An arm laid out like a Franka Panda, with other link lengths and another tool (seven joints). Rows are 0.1 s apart.
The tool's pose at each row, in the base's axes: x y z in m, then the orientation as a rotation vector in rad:
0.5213 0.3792 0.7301 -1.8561 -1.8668 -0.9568
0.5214 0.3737 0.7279 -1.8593 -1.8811 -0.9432
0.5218 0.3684 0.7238 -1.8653 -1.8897 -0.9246
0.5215 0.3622 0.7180 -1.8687 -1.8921 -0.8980
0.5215 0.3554 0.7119 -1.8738 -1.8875 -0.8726
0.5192 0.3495 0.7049 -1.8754 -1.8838 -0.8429
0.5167 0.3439 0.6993 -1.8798 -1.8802 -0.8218
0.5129 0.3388 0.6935 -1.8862 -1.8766 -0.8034
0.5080 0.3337 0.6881 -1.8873 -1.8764 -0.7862
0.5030 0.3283 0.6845 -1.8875 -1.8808 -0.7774
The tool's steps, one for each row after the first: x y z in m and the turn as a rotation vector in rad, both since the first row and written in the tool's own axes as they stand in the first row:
-0.0056 0.0000 -0.0021 0.0051 -0.0128 -0.0056
-0.0123 0.0000 -0.0025 0.0129 -0.0259 -0.0056
-0.0207 -0.0011 -0.0026 0.0282 -0.0364 -0.0006
-0.0298 -0.0019 -0.0027 0.0428 -0.0443 0.0093
-0.0386 -0.0052 -0.0021 0.0618 -0.0519 0.0185
-0.0462 -0.0085 -0.0024 0.0737 -0.0590 0.0265
-0.0535 -0.0130 -0.0024 0.0827 -0.0666 0.0344
-0.0605 -0.0186 -0.0030 0.0931 -0.0724 0.0384
-0.0664 -0.0238 -0.0051 0.0979 -0.0774 0.0373

